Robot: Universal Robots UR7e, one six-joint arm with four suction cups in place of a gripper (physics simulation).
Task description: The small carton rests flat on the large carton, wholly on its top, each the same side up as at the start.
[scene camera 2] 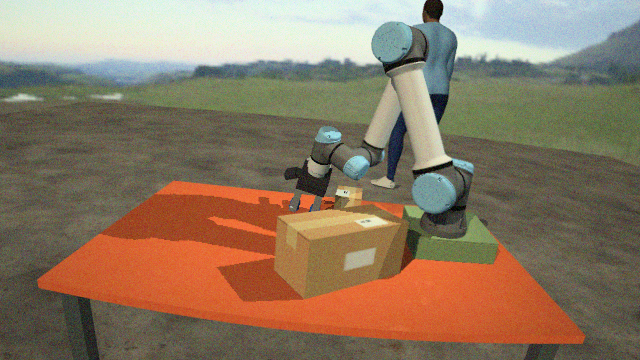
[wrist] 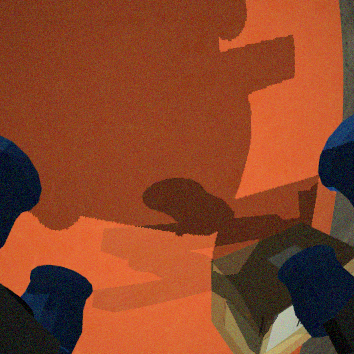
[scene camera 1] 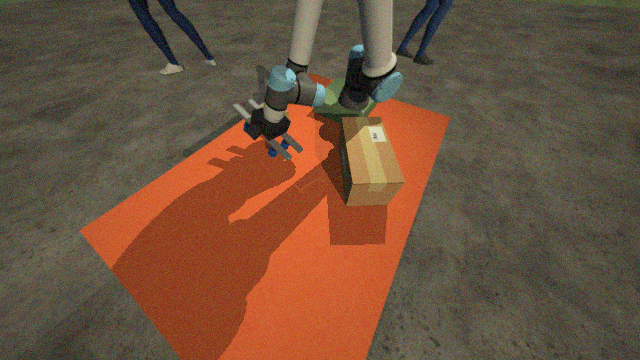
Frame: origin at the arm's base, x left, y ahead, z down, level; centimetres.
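Seen in the pictures: hand at its tool point: [scene camera 2: 307,197] [wrist: 184,235]; arm's base at its link origin: [scene camera 2: 442,228] [scene camera 1: 353,101].
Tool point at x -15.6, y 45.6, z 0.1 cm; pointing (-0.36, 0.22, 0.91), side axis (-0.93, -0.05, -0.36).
Note:
Pixels of each thing's top centre, then the offset from my tool point to it. Level surfaces: height alone.
- small carton at its top centre: [wrist: 313,315] [scene camera 2: 349,191] dz -0.4, dx -12.6, dy -14.7 cm
- large carton at its top centre: [scene camera 2: 345,219] [scene camera 1: 368,144] dz -7.9, dx +38.7, dy -13.7 cm
- orange table at its surface level: dz +7.6 cm
The small carton [scene camera 2: 348,197] [wrist: 260,285] is tan with a white label and stands on the table behind the large carton in the scene camera 2 view; it shows at the lower right of the wrist view. In the scene camera 1 view the arm's wrist hides nearly all of it. The large carton [scene camera 1: 361,162] [scene camera 2: 325,260] is brown, taped along its top, and rests on the table. My gripper [scene camera 1: 270,137] [scene camera 2: 304,204] [wrist: 180,230] is open, its blue cups bare, tilted above the table beside the small carton. One cup overlaps the small carton in the wrist view.
The orange table [scene camera 1: 310,300] [scene camera 2: 200,295] bears both cartons and the green base block [scene camera 1: 327,108] [scene camera 2: 457,252] under the arm, close to the large carton's far end. A person [scene camera 2: 442,60] stands behind the table. The arm's shadow falls across the table.

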